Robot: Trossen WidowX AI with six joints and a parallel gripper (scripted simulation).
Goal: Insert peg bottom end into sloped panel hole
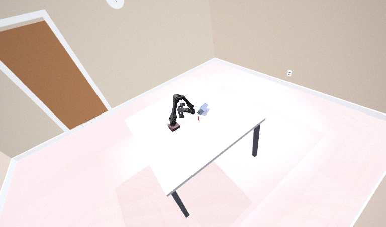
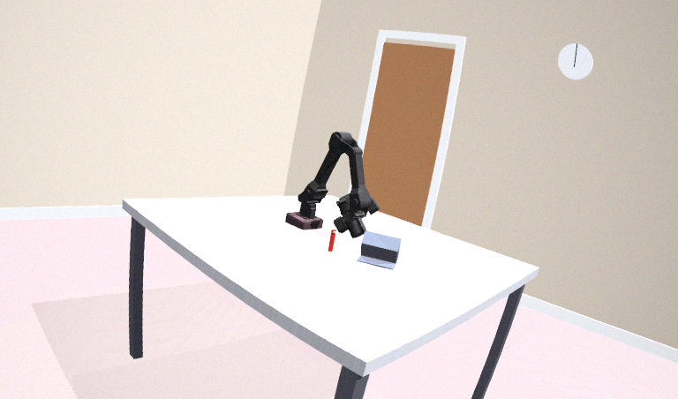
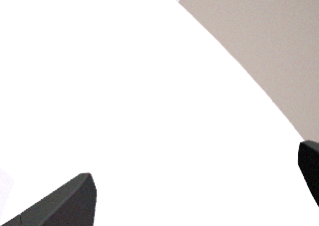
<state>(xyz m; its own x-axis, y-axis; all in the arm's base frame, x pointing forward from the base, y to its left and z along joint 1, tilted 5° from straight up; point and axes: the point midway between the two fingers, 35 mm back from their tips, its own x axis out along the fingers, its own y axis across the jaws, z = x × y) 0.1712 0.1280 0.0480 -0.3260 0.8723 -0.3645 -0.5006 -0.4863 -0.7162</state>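
My gripper tip is 120 mm short of the red peg, 290 mm to the left of it and 20 mm above it. Also, from my gripper tip: sloped panel (260 mm ahead, 180 mm to the right, 30 mm below).
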